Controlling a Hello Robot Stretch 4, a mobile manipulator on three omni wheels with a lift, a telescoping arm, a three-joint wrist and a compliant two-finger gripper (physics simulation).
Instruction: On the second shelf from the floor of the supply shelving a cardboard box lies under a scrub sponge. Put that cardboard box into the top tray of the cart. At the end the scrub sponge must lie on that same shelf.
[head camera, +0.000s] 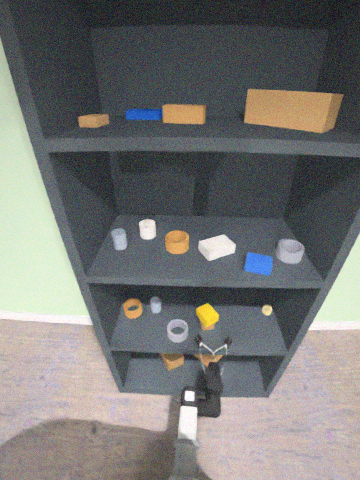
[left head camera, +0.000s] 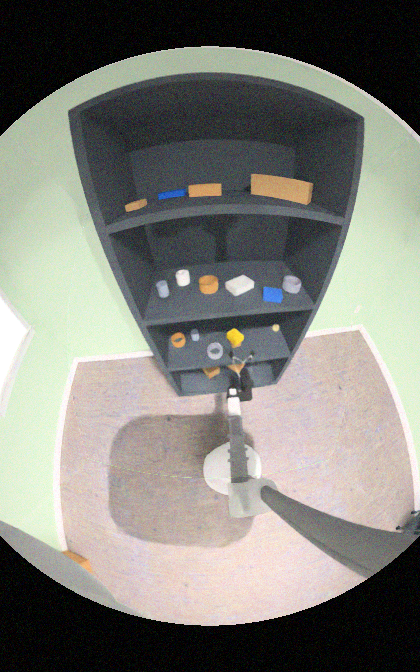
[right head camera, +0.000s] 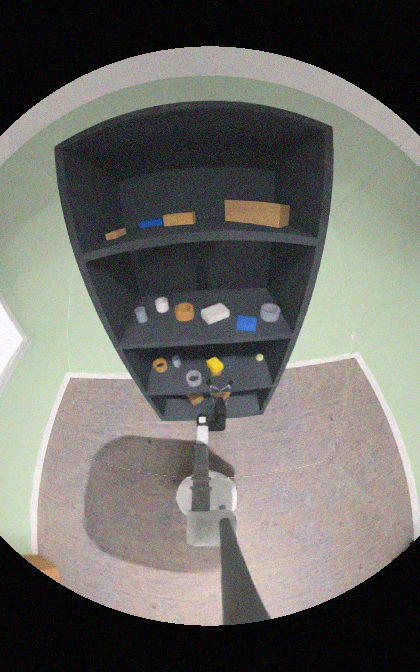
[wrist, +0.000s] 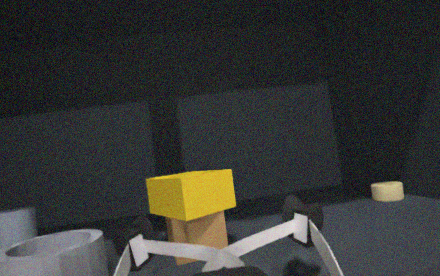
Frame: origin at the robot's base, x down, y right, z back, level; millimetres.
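Where they show: gripper, fingertip midpoint: (head camera: 213, 335) (wrist: 218, 222).
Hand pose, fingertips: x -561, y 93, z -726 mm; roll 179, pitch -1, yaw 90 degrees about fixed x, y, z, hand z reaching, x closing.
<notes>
Each offset is from my fingertips to the top centre of the thing.
The cardboard box @[dx +5, dy -32, dz -111 mm] (head camera: 207, 327) (wrist: 206, 234) stands on the second shelf from the floor of the shelving (head camera: 200, 282) (left head camera: 230, 319) (right head camera: 210, 344). The yellow scrub sponge @[dx -40, dy -30, dz -103 mm] (head camera: 207, 315) (left head camera: 235, 336) (right head camera: 215, 365) (wrist: 192, 195) lies on top of it and hides most of it in the head views. My gripper (head camera: 214, 342) (left head camera: 242, 356) (right head camera: 220, 386) (wrist: 218, 222) is open and empty, at the front edge of that shelf, in front of the box. In the wrist view the box and sponge show between the fingertips, nearer the left one. The cart does not clearly show.
On the same shelf a grey ring @[dx +7, dy -169, dz -32 mm] (head camera: 177, 330) (wrist: 55, 252) stands left of the gripper, with an orange ring @[dx +5, dy -421, dz -144 mm] (head camera: 133, 308) and a grey-blue cylinder @[dx -15, dy -301, dz -169 mm] (head camera: 155, 305) behind. A small cream cylinder @[dx +30, dy +298, dz -208 mm] (head camera: 267, 310) (wrist: 387, 191) stands right. Cardboard boxes lie on the bottom shelf.
</notes>
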